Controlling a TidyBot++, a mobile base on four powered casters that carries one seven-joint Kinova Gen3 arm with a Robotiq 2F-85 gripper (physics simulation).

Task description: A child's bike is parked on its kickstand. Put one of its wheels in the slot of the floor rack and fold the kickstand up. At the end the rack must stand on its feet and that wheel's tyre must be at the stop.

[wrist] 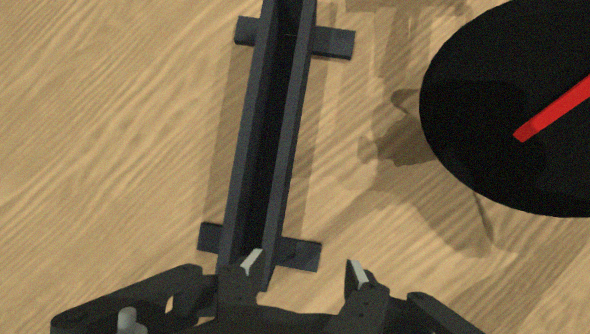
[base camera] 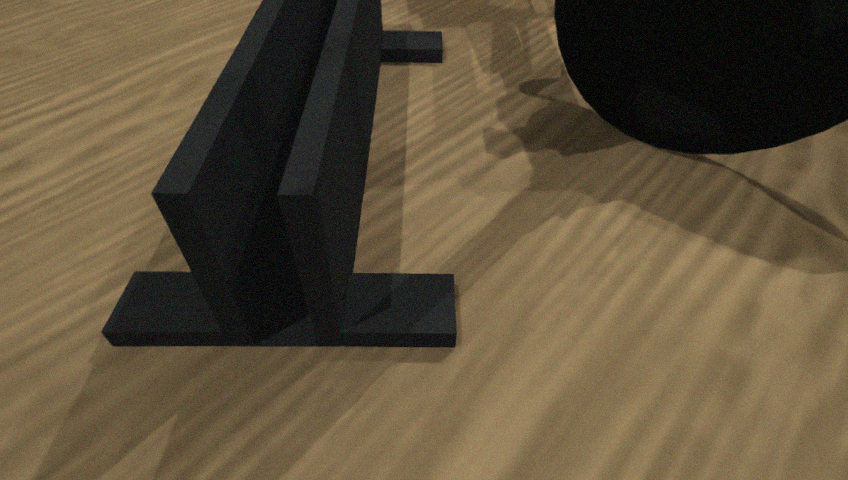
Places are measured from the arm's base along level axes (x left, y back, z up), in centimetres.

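Where they show: gripper, between the fingertips: [wrist: 304,270].
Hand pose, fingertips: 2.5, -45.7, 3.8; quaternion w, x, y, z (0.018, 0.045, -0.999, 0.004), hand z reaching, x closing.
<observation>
After its pixels a point has its place, as x, y, z.
The dark floor rack [base camera: 214,118] @(14.4, -38.9, -23.6) [wrist: 289,150] @(7.1, -55.2, -23.6) stands on its feet on the floor, two upright plates with an empty slot between them. Its stop cannot be made out. The bike's black wheel [base camera: 714,65] @(-29.1, -59.8, -29.7) [wrist: 475,125] @(-24.3, -65.9, -26.8) is to the right of the rack, apart from it. A red bar [wrist: 555,107] @(-27.3, -66.5, -14.2) of the bike crosses the wheel in the wrist view. The kickstand does not show clearly. My gripper [wrist: 304,270] @(2.5, -45.7, 3.8) is partly open and empty; in the wrist view its left finger overlaps the rack's near end and its right finger is over floor to the right.
The rack's near foot bar [base camera: 410,303] @(1.3, -34.3, -37.6) [wrist: 300,255] @(1.7, -34.5, -37.7) and far foot bar [base camera: 416,46] @(2.3, -80.4, -37.6) [wrist: 334,42] @(2.8, -82.1, -37.6) stick out sideways past the plates. Shadows lie on the wood-patterned floor [base camera: 595,386] @(-12.9, -28.6, -39.6) [wrist: 100,125] @(54.9, -54.5, -39.6) between the rack and the wheel.
</observation>
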